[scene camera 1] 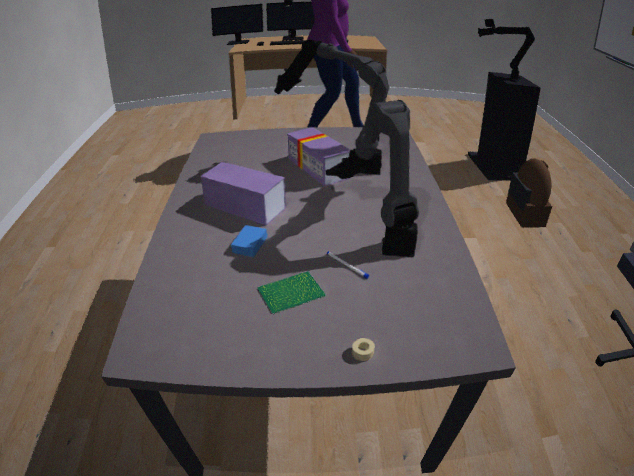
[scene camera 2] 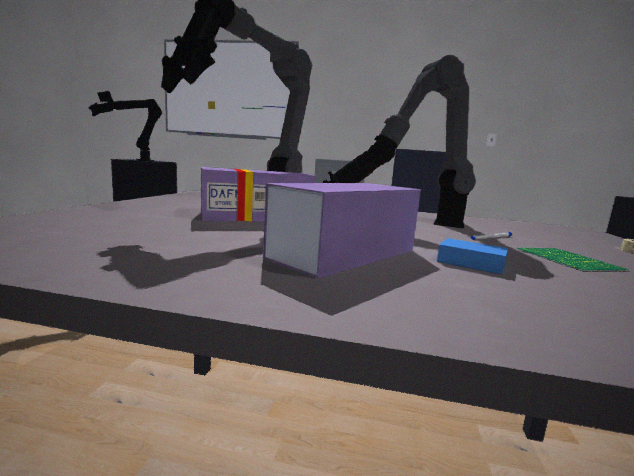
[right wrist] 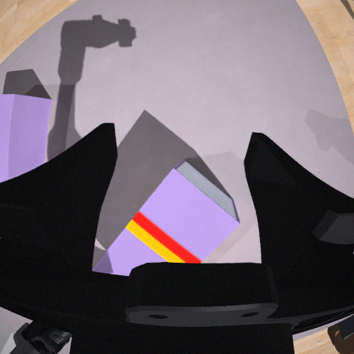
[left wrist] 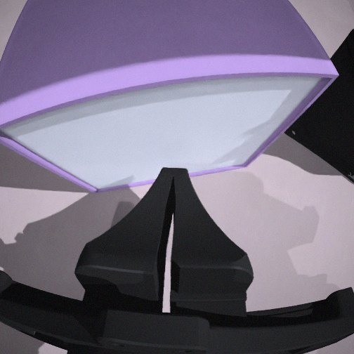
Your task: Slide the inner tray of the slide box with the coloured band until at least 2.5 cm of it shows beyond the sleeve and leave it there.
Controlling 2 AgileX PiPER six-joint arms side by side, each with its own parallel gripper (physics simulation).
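The purple slide box with the red and yellow band stands at the far part of the table. The pale near end of its inner tray lies within the sleeve's rim. At the opposite end, a pale tray face shows in the right wrist view, with no clear protrusion. My left gripper is shut and empty, its tips low at the near end's bottom edge; I cannot tell whether they touch. My right gripper is open, high above the box.
A plain purple box stands left of the banded box in scene camera 1. Nearer are a blue block, a pen, a green board and a tape ring.
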